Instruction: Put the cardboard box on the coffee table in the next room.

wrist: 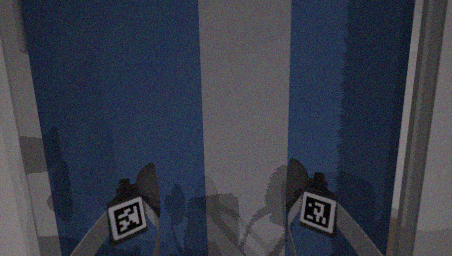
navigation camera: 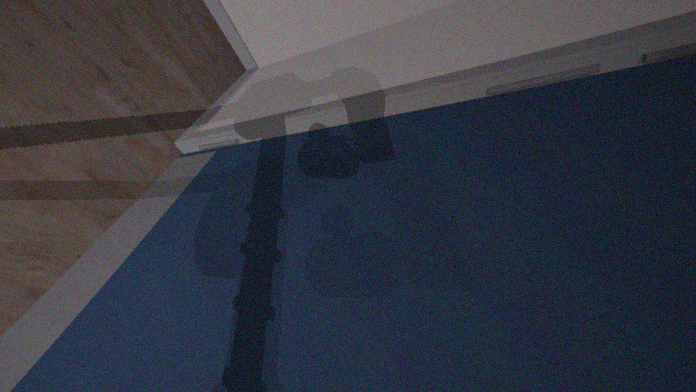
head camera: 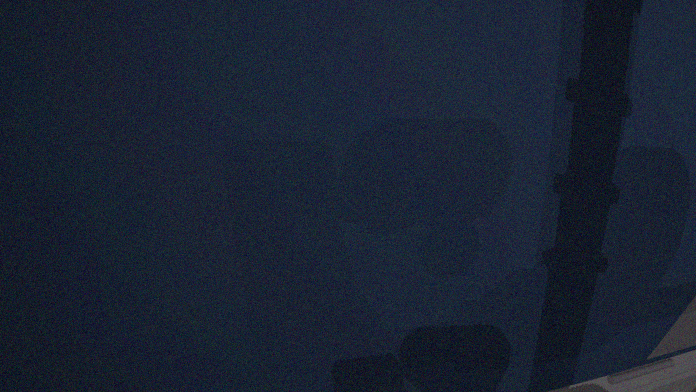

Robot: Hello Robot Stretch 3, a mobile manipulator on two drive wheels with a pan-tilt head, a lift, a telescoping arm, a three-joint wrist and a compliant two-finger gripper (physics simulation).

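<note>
My gripper (wrist: 222,178) is open in the wrist view, its two dark fingertips wide apart with no object between them. Beyond it is a blue surface with a pale grey vertical band, and shadows of the gripper fall low across both. The gripper does not show in the head or navigation view. The cardboard box and the coffee table do not show in these frames.
A dark blue wall (head camera: 200,200) (navigation camera: 500,250) (wrist: 120,90) carries shadows of the robot. A pale trim strip (navigation camera: 442,95) borders it in the navigation view. Wood-patterned floor (navigation camera: 100,75) shows at the upper left there. A grey upright edge (wrist: 427,100) stands at right in the wrist view.
</note>
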